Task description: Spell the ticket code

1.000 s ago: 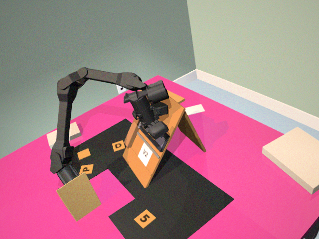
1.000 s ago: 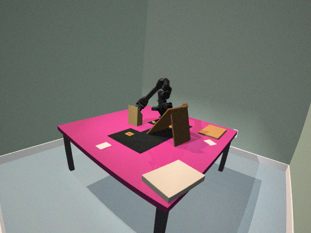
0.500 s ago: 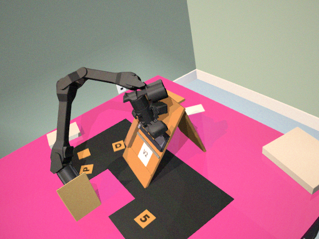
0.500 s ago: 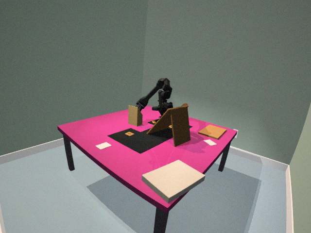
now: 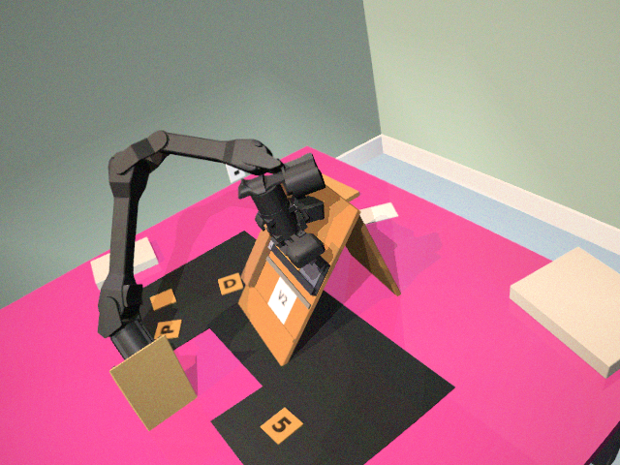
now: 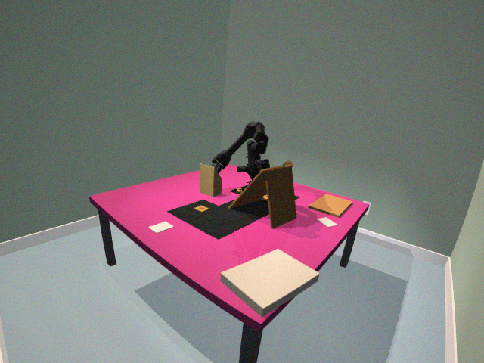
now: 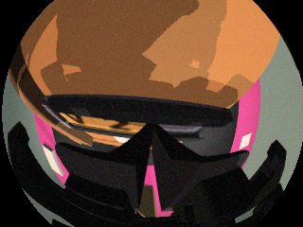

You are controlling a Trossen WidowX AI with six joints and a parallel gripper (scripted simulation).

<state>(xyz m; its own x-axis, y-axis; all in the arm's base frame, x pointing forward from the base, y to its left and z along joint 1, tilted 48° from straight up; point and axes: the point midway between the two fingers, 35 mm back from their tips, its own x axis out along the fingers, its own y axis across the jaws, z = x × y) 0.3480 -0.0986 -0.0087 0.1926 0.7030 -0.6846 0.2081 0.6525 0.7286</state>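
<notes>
My gripper tip is 5 cm past the white ticket, 3 cm to the right of it and 8 cm above it. Round my gripper tip: white block (22 cm behind, 59 cm to the left, 15 cm below); then orange flat panel (32 cm ahead, 44 cm to the left, 16 cm below); then black mat (15 cm behind, 6 cm to the left, 17 cm below).
</notes>
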